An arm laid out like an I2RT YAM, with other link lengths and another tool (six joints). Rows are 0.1 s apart.
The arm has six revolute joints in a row. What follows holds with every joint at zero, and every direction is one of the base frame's. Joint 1 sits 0.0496 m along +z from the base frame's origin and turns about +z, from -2.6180 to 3.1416 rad. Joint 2 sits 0.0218 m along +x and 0.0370 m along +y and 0.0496 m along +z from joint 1 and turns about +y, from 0.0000 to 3.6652 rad. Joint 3 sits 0.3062 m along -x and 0.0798 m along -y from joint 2 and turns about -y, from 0.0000 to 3.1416 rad. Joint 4 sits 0.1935 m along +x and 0.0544 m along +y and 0.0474 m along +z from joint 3 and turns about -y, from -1.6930 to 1.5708 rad. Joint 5 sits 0.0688 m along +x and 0.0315 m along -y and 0.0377 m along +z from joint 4 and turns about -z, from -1.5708 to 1.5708 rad. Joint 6 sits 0.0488 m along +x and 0.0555 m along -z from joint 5 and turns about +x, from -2.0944 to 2.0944 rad. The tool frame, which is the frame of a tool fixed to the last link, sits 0.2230 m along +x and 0.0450 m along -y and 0.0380 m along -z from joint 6; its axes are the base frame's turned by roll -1.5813, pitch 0.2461 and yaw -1.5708 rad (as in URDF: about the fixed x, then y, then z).
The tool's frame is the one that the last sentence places.
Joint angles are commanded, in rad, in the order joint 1, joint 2, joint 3, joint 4, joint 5, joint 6. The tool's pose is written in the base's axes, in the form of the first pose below.
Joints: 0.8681, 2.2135, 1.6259, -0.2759, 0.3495, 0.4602
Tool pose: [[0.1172 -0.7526 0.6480], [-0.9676 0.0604 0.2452], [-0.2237 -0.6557 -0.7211]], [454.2 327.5 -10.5]
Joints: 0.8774, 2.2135, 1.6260, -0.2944, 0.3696, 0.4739
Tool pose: [[0.1035 -0.7539 0.6488], [-0.9723 0.0607 0.2256], [-0.2095 -0.6542 -0.7267]], [450.1 323.7 -11.8]
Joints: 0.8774, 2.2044, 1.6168, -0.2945, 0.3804, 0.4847
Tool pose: [[0.0901 -0.7504 0.6549], [-0.9734 0.0728 0.2173], [-0.2107 -0.6570 -0.7238]], [449.6 319.9 -9.5]
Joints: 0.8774, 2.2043, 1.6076, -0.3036, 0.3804, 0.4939
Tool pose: [[0.0808 -0.7587 0.6464], [-0.9756 0.0726 0.2072], [-0.2042 -0.6473 -0.7343]], [445.5 315.6 -14.0]
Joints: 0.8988, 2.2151, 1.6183, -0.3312, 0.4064, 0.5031
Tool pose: [[0.0790 -0.7608 0.6442], [-0.9811 0.0551 0.1854], [-0.1766 -0.6467 -0.7421]], [438.6 315.6 -17.4]
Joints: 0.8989, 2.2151, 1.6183, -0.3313, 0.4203, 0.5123
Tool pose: [[0.0655 -0.7553 0.6521], [-0.9824 0.0659 0.1750], [-0.1751 -0.6520 -0.7377]], [440.1 313.0 -16.3]
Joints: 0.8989, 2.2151, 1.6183, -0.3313, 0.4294, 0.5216
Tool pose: [[0.0542 -0.7518 0.6572], [-0.9828 0.0761 0.1682], [-0.1765 -0.6550 -0.7347]], [441.0 311.4 -15.6]
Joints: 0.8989, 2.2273, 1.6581, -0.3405, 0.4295, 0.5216
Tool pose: [[0.0562 -0.7442 0.6656], [-0.9802 0.0856 0.1786], [-0.1899 -0.6625 -0.7246]], [447.3 319.3 -10.3]
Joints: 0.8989, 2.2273, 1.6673, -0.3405, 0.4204, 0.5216
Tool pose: [[0.0618 -0.7446 0.6647], [-0.9776 0.0892 0.1908], [-0.2013 -0.6615 -0.7224]], [448.1 323.7 -8.3]
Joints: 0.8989, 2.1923, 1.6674, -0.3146, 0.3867, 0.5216
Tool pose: [[0.0870 -0.7350 0.6725], [-0.9612 0.1155 0.2505], [-0.2618 -0.6682 -0.6964]], [450.1 339.4 10.4]
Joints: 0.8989, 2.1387, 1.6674, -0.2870, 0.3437, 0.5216
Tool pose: [[0.1233 -0.7212 0.6817], [-0.9332 0.1493 0.3268], [-0.3375 -0.6765 -0.6546]], [451.2 357.8 39.9]
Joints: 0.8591, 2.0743, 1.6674, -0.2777, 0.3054, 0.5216
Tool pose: [[0.1234 -0.7005 0.7029], [-0.9077 0.2067 0.3653], [-0.4012 -0.6831 -0.6103]], [463.2 352.1 74.1]
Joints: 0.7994, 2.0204, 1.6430, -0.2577, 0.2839, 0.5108
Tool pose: [[0.1021 -0.6730 0.7325], [-0.8961 0.2576 0.3615], [-0.4320 -0.6933 -0.5768]], [480.3 327.7 96.8]
